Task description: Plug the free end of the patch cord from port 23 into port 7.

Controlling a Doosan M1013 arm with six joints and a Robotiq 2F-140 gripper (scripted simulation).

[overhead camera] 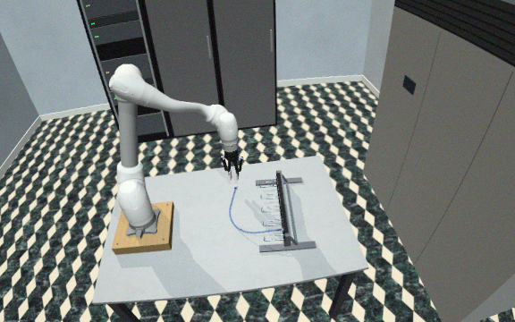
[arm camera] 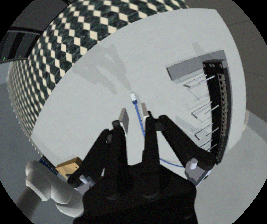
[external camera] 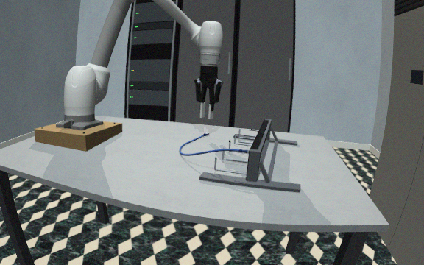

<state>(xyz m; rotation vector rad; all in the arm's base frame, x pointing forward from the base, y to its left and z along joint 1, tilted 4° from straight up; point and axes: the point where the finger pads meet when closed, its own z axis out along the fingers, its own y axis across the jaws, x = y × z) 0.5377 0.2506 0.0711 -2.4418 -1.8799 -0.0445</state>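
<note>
The plug lies 110 mm below my hand and 10 mm to the left of it.
</note>
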